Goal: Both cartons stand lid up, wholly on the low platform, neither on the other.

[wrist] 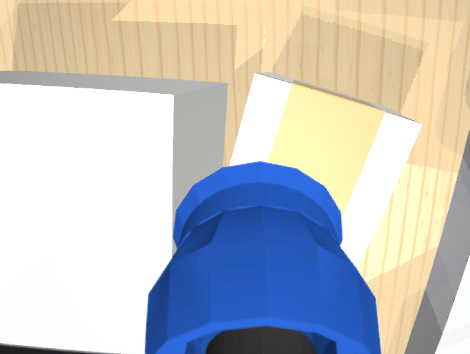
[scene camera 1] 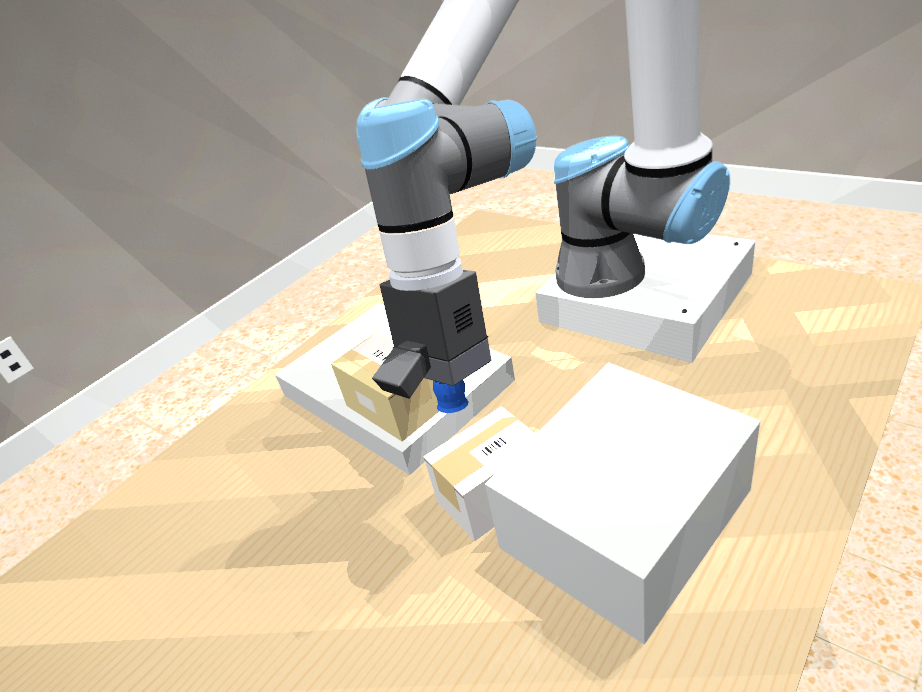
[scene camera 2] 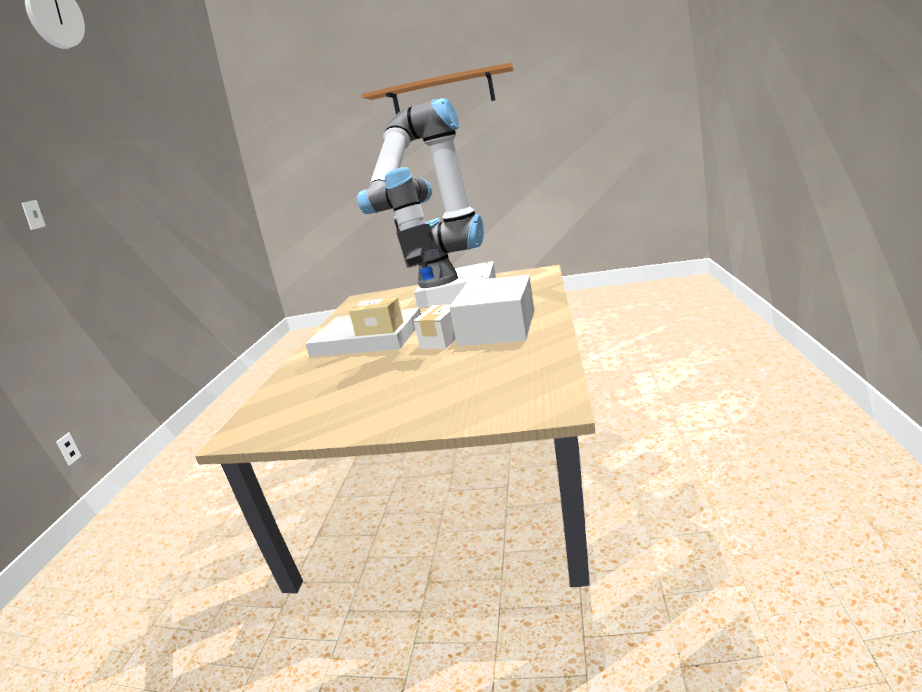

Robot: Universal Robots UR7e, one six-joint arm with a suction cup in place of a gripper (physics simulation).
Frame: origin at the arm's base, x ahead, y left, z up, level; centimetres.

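Seen in the pictures: end effector, tool point: point(wrist: 257, 239) point(scene camera 1: 452, 404) point(scene camera 2: 428, 279); arm's base, origin of the base link: point(scene camera 1: 600, 275) point(scene camera 2: 438, 282).
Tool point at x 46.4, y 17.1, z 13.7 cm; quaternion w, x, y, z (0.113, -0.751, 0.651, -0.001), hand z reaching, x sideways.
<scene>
Offsets run from my tool point to a thing's top centre. Level surfaces: height alone.
The tan carton @[dy -21.6, dx -3.7, dz -6.9 cm] point(scene camera 1: 369, 402) point(scene camera 2: 374, 318) stands lid up on the low platform @[dy -30.3, dx -8.9, dz -15.4 cm] point(scene camera 1: 306, 378) point(scene camera 2: 338, 345) point(wrist: 461, 320), its label on top; my wrist hides part of it. The white carton @[dy -1.6, dx -3.9, dz -11.2 cm] point(scene camera 1: 459, 463) point(scene camera 2: 434, 327) point(wrist: 320, 130) stands on the table, barcode and tape on its top, between the low platform and the taller white block. It is turned at an angle to both. My gripper point(scene camera 1: 451, 406) point(scene camera 2: 426, 274) point(wrist: 260, 225), a blue suction cup, hangs above the white carton with nothing on it. In the wrist view the cup hides part of that carton.
The taller white block @[dy +13.9, dx -11.8, dz -8.2 cm] point(scene camera 1: 625, 461) point(scene camera 2: 487, 320) point(wrist: 85, 210) stands close beside the white carton. The arm's base is on a white plinth point(scene camera 1: 707, 286) behind them, on the wooden table @[dz -20.2 cm] point(scene camera 1: 223, 618) point(scene camera 2: 417, 402). A shelf point(scene camera 2: 439, 80) hangs on the wall.
</scene>
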